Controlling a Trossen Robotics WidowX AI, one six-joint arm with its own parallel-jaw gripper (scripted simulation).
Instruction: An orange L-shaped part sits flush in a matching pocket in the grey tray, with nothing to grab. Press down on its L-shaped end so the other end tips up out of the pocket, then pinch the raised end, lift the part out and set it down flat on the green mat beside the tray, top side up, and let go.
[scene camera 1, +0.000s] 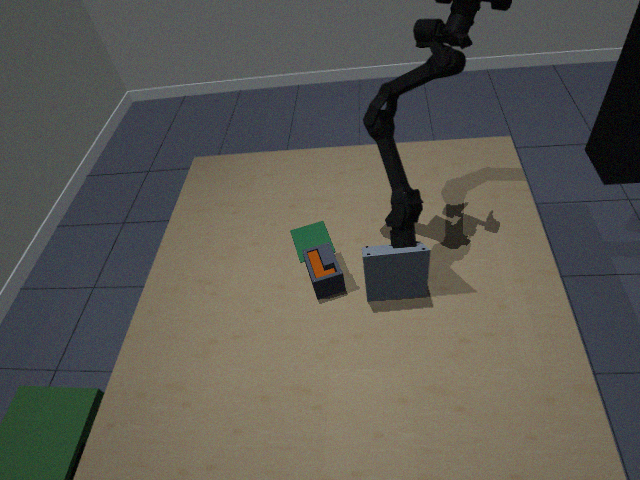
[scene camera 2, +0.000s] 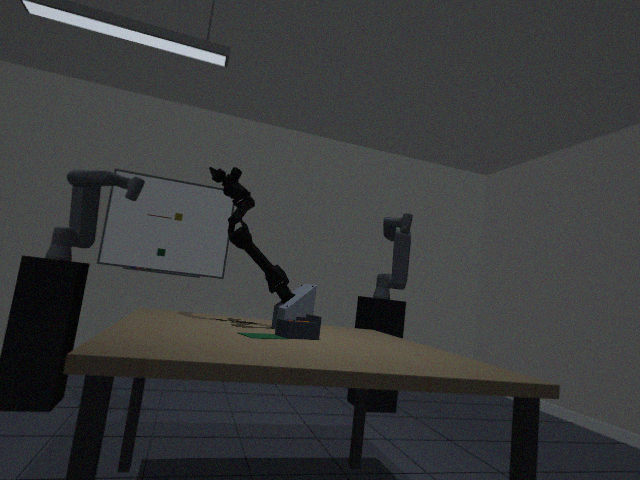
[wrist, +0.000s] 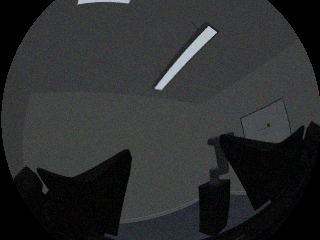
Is my gripper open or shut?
Open.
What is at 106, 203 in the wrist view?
My gripper.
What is my gripper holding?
Nothing.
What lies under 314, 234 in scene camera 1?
A green mat.
